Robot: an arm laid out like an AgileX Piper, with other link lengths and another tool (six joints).
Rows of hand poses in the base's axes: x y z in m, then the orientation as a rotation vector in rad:
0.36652, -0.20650, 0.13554, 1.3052, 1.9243, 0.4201
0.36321, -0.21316, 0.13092, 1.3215, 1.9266, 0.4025
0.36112, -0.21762, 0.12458, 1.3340, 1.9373, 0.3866
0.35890, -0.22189, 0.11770, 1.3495, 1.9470, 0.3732
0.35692, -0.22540, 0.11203, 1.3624, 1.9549, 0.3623
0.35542, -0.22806, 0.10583, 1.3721, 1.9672, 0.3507
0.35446, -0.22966, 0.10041, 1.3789, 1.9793, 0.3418
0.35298, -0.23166, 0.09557, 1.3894, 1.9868, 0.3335
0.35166, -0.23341, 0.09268, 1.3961, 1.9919, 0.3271
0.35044, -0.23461, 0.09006, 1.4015, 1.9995, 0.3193
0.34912, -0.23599, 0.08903, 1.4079, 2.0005, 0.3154
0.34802, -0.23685, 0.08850, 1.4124, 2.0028, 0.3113
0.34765, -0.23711, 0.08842, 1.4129, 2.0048, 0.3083
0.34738, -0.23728, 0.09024, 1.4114, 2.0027, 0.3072
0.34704, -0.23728, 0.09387, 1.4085, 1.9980, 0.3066
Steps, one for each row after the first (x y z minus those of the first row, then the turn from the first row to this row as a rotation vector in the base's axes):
-0.00331, -0.00666, -0.00462, -0.0028, 0.0143, -0.0129
-0.00540, -0.01112, -0.01096, -0.0047, 0.0329, -0.0190
-0.00762, -0.01539, -0.01784, -0.0035, 0.0513, -0.0263
-0.00960, -0.01890, -0.02351, -0.0024, 0.0664, -0.0323
-0.01110, -0.02156, -0.02971, -0.0024, 0.0837, -0.0347
-0.01206, -0.02316, -0.03513, -0.0021, 0.0986, -0.0348
-0.01354, -0.02516, -0.03997, -0.0005, 0.1116, -0.0389
-0.01486, -0.02691, -0.04286, 0.0000, 0.1205, -0.0416
-0.01608, -0.02811, -0.04548, -0.0006, 0.1311, -0.0429
-0.01740, -0.02949, -0.04651, 0.0005, 0.1360, -0.0468
-0.01850, -0.03035, -0.04704, 0.0007, 0.1410, -0.0491
-0.01887, -0.03061, -0.04712, -0.0005, 0.1437, -0.0493
-0.01914, -0.03078, -0.04530, -0.0024, 0.1418, -0.0499
-0.01948, -0.03078, -0.04167, -0.0052, 0.1372, -0.0511

